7 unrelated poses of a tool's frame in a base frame.
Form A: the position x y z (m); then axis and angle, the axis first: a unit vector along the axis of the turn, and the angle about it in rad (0 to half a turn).
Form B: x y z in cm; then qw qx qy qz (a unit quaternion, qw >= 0). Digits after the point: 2 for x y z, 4 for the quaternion.
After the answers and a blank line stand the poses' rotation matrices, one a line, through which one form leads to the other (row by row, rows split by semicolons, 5 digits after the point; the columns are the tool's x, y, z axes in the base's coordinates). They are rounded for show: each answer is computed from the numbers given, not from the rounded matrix.
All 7 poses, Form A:
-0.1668 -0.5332 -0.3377 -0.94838 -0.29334 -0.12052 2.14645
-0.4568 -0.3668 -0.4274 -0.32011 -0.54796 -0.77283 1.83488
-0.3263 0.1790 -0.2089 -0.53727 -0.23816 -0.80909 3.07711
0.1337 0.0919 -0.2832 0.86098 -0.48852 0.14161 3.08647
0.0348 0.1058 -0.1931 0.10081 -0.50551 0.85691 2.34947
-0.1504 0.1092 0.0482 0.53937 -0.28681 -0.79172 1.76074
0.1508 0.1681 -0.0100 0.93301 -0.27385 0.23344 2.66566
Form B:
-16.68 -53.32 -33.77 0.4773 -0.8334 -0.2578 -0.1059
-45.68 -36.68 -42.74 0.6079 -0.2542 -0.4351 -0.6137
-32.63 17.90 -20.89 0.0322 -0.5370 -0.2380 -0.8087
13.37 9.19 -28.32 0.0276 0.8607 -0.4883 0.1416
3.48 10.58 -19.31 0.3858 0.0930 -0.4664 0.7906
-15.04 10.92 4.82 0.6369 0.4158 -0.2211 -0.6104
15.08 16.81 -1.00 0.2357 0.9067 -0.2661 0.2269

0.84468 0.53074 -0.06954; 0.32855 -0.41149 0.85014; 0.42259 -0.74094 -0.52195
-0.13181 0.96723 -0.21700; -0.52484 0.11761 0.84303; 0.84093 0.22501 0.49215
-0.42121 0.30778 0.85314; 0.20351 -0.88460 0.41960; 0.88384 0.35036 0.30996
0.48298 -0.84838 0.21675; -0.83278 -0.52154 -0.18569; 0.27058 -0.09082 -0.95840
-0.68504 -0.69674 -0.21279; 0.52324 -0.26732 -0.80917; 0.50690 -0.66565 0.54768
0.15704 0.59358 -0.78931; -0.96138 -0.09101 -0.25972; -0.22600 0.79961 0.55636
0.75541 -0.58957 0.28593; -0.37566 -0.74721 -0.54823; 0.53687 0.30672 -0.78593

